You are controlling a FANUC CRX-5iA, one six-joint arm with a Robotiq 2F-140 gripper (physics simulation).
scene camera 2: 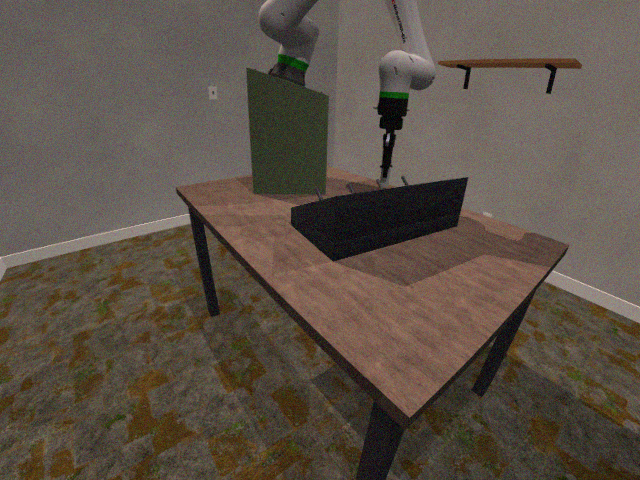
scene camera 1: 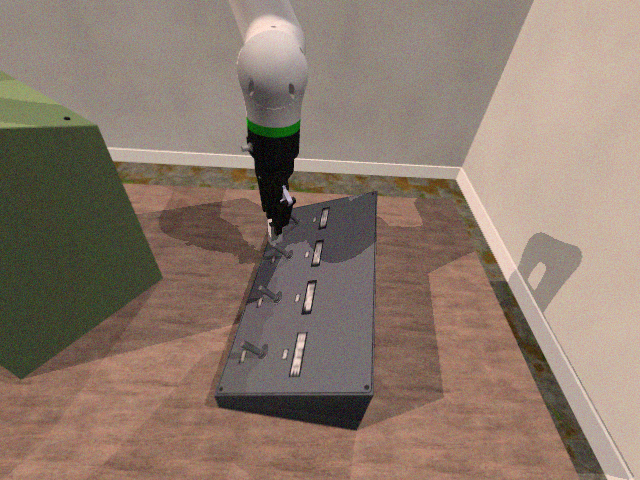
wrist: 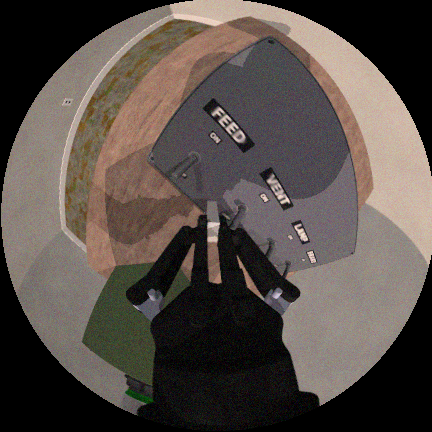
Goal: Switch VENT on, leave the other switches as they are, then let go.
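Seen in the pictures: gripper, fingertip midpoint: (scene camera 2: 383, 186) (scene camera 1: 275, 241) (wrist: 210, 208); arm's base at its link origin: (scene camera 2: 287, 81).
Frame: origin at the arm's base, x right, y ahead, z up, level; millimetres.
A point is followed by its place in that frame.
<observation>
The dark sloped switch panel (scene camera 1: 341, 320) {x 22, y 625, z -299 mm} (scene camera 2: 382, 217) {x 1, y 679, z -353 mm} (wrist: 310, 130) {x -216, y 625, z -295 mm} stands on the table. The VENT lever (scene camera 1: 281, 251) {x -147, y 470, z -335 mm} (wrist: 237, 215) {x -157, y 474, z -337 mm} leans away from its ON mark, toward the panel's low edge. The FEED lever (scene camera 1: 294, 218) {x -269, y 472, z -341 mm} (wrist: 185, 166) {x -271, y 466, z -332 mm}, the LAMP lever (scene camera 1: 268, 294) {x -28, y 475, z -334 mm} (wrist: 270, 246) {x -38, y 484, z -344 mm} and the fourth lever (scene camera 1: 253, 349) {x 90, y 482, z -334 mm} (wrist: 287, 270) {x 85, y 484, z -335 mm} lean the same way. My gripper (scene camera 1: 275, 238) {x -191, y 444, z -352 mm} (scene camera 2: 383, 181) {x -191, y 444, z -352 mm} (wrist: 210, 208) {x -191, y 444, z -352 mm} is shut and empty. Its tips are low at the panel's low edge, beside the VENT lever's free end; whether they touch it is unclear.
A tall green block (scene camera 1: 67, 222) {x 2, y 140, z -189 mm} (scene camera 2: 289, 139) {x 40, y 122, z -221 mm} (wrist: 125, 305) {x -155, y 62, z -262 mm} stands on the table (scene camera 1: 170, 423) {x 200, y 357, z -447 mm} (scene camera 2: 330, 304) {x 235, y 829, z -447 mm}, on the low-edge side of the panel. A second arm (scene camera 2: 297, 38) {x 5, y 122, z 145 mm} is behind the block. A wall shelf (scene camera 2: 509, 63) hangs at the right in scene camera 2.
</observation>
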